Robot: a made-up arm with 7 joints. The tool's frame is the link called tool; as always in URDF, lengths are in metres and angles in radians.
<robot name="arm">
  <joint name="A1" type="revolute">
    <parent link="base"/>
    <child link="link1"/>
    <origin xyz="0 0 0" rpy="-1.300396 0.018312 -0.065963"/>
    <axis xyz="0 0 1"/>
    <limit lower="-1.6" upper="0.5"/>
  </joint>
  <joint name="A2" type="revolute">
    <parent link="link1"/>
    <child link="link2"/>
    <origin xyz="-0.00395 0.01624 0.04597" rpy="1.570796 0 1.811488"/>
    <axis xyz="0 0 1"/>
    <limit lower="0" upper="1.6"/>
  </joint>
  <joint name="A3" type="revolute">
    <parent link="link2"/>
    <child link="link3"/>
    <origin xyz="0.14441 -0.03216 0.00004" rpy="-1.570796 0 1.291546"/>
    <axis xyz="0 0 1"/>
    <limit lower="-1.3" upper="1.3"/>
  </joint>
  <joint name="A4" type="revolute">
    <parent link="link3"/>
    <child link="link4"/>
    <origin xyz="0 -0.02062 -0.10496" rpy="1.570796 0 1.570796"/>
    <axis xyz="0 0 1"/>
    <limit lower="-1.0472" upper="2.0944"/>
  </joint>
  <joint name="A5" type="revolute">
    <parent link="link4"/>
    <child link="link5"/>
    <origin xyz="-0.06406 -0.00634 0.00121" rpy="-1.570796 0 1.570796"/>
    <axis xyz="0 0 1"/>
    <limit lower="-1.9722" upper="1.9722"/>
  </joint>
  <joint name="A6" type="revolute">
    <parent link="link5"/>
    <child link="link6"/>
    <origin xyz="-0.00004 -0.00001 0.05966" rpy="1.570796 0 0"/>
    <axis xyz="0 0 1"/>
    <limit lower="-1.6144" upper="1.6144"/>
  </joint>
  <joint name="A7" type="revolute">
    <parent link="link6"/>
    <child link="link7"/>
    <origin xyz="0.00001 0.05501 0.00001" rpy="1.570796 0 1.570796"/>
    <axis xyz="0 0 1"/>
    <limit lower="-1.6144" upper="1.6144"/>
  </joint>
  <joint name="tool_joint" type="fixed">
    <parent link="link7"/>
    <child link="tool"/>
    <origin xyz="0 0 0" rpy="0 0 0"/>
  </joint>
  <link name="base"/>
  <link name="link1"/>
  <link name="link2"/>
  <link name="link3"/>
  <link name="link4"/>
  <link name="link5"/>
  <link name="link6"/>
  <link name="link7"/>
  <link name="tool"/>
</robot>
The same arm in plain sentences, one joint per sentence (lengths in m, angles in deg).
The arm has seven revolute joints in a row. What follows holds with every joint at zero, and every direction is one of the base frame's.
The first joint is mounted at the same point as the base frame's origin and rotates about the direction (0.068403, 0.961235, 0.26711), from -91.67 to 28.65 deg.
The second joint is mounted 0.0008 m along -x and 0.0488 m along +y and 0.0033 m along -z from the first joint and rotates about the direction (0.968889, -0.0002, -0.247497), from 0 to 91.67 deg.
The third joint is mounted 0.0365 m along -x and 0.0089 m along +y and 0.1431 m along -z from the second joint and rotates about the direction (0.247497, -0.0001, 0.968889), from -74.48 to 74.48 deg.
The fourth joint is mounted 0.006 m along -x and 0.1068 m along -z from the third joint and rotates about the direction (0.0002, 1, 0), from -60 to 120 deg.
The fifth joint is mounted 0.0605 m along +x and 0.0012 m along +y and 0.022 m along -z from the fourth joint and rotates about the direction (0.968889, -0.0002, -0.247497), from -113 to 113 deg.
The sixth joint is mounted 0.0578 m along +x and 0.0148 m along -z from the fifth joint and rotates about the direction (0.0002, 1, 0), from -92.5 to 92.5 deg.
The seventh joint is mounted 0.0533 m along +x and 0.0136 m along -z from the sixth joint and rotates about the direction (0.247497, -0.0001, 0.968889), from -92.5 to 92.5 deg.
The tool frame, which is the frame that the pose is given for, is mounted at the same point as the seventh joint; its axes are the base frame's turned by roll 0, pitch 14.33 and yaw -0.01 deg (as in URDF: about the fixed x, then y, then z).

